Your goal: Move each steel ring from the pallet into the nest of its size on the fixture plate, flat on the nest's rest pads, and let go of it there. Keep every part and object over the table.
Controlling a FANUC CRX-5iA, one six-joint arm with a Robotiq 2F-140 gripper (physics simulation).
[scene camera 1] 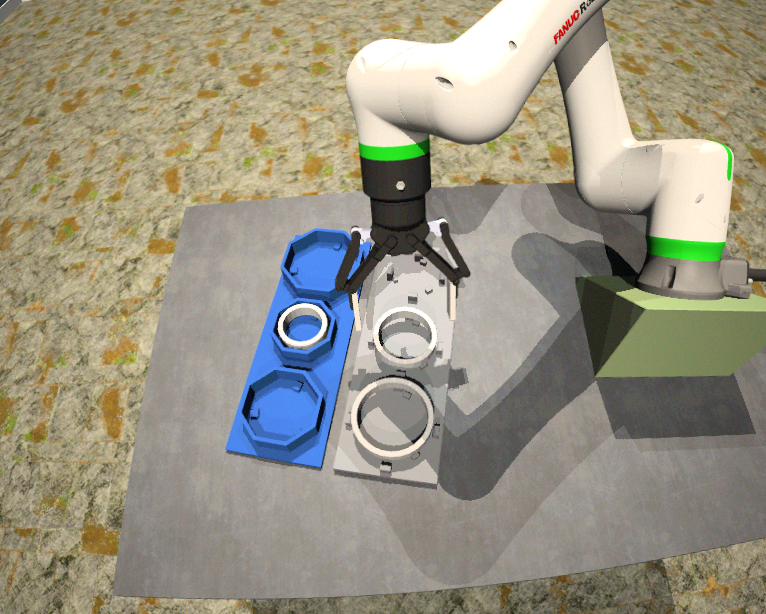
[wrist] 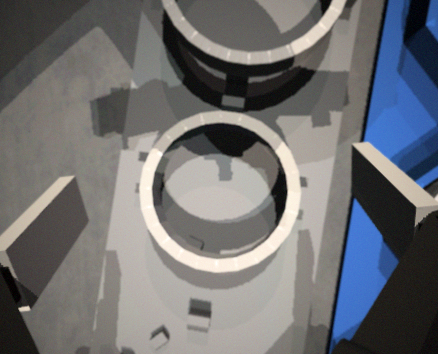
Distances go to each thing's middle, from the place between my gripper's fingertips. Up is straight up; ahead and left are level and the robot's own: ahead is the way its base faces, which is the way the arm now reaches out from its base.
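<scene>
Relative to my hand: blue pallet [scene camera 1: 326, 372], 10 cm below, 18 cm ahead, 2 cm to the right; steel ring [scene camera 1: 374, 387], 7 cm below, 1 cm ahead, 14 cm to the left; grey fixture plate [scene camera 1: 413, 277], 9 cm below.
</scene>
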